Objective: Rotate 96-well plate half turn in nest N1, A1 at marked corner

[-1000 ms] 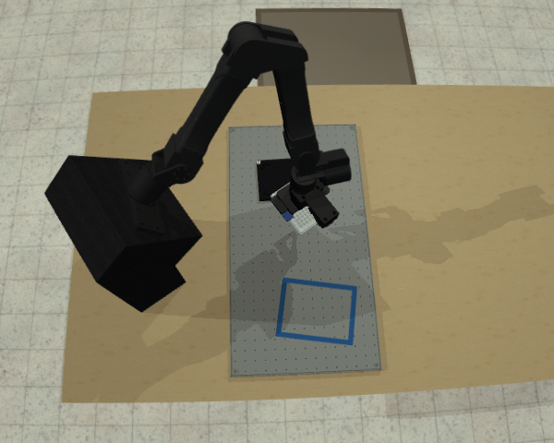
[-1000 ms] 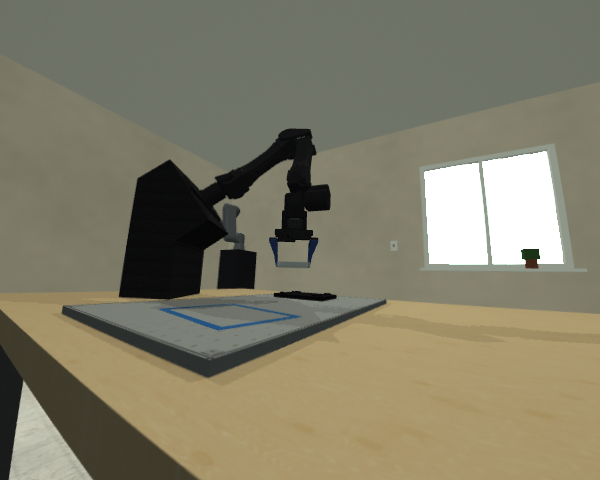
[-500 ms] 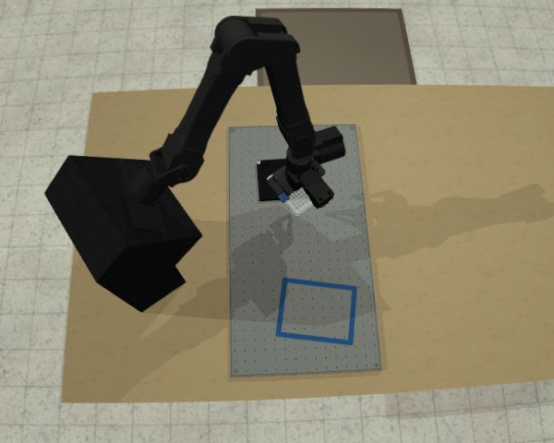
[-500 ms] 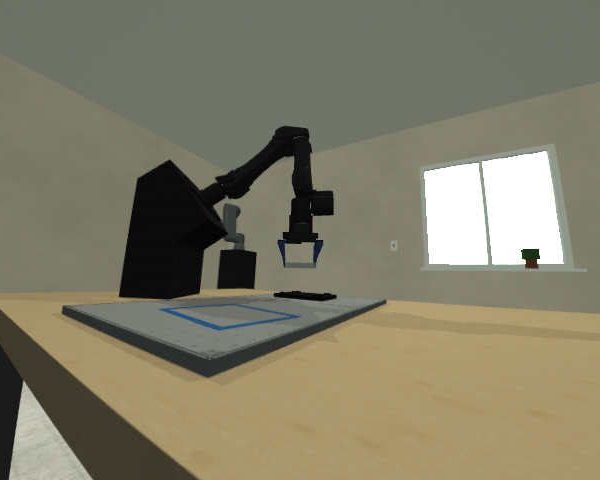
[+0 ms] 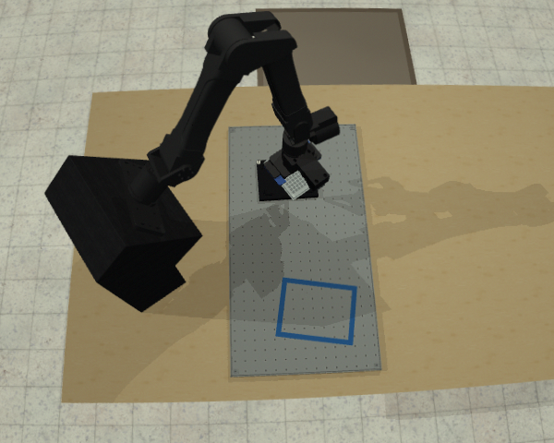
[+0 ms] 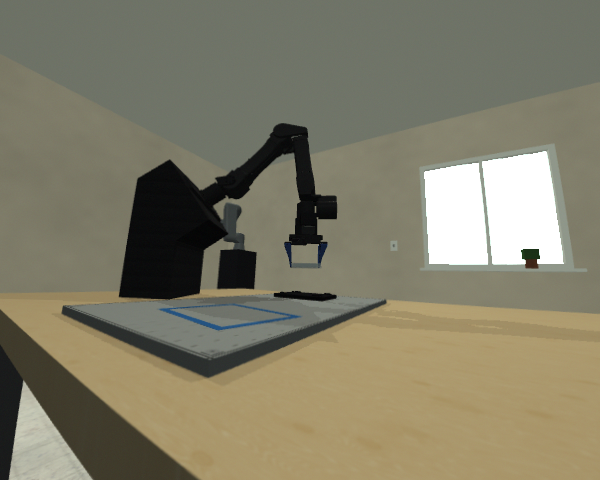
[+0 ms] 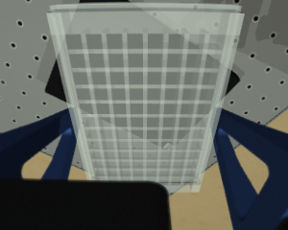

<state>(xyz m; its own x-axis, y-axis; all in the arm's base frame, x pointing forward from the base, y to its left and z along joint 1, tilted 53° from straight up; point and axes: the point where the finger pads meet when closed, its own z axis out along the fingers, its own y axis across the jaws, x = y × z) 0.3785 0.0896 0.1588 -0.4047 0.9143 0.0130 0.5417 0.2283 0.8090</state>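
My gripper is now 10 mm past the black plate nest N1, 20 mm to the right of it and 90 mm above it. The rest, counted from my hand: clear 96-well plate right at my hand; white A1 label 80 mm behind, 70 mm to the left, 90 mm below.
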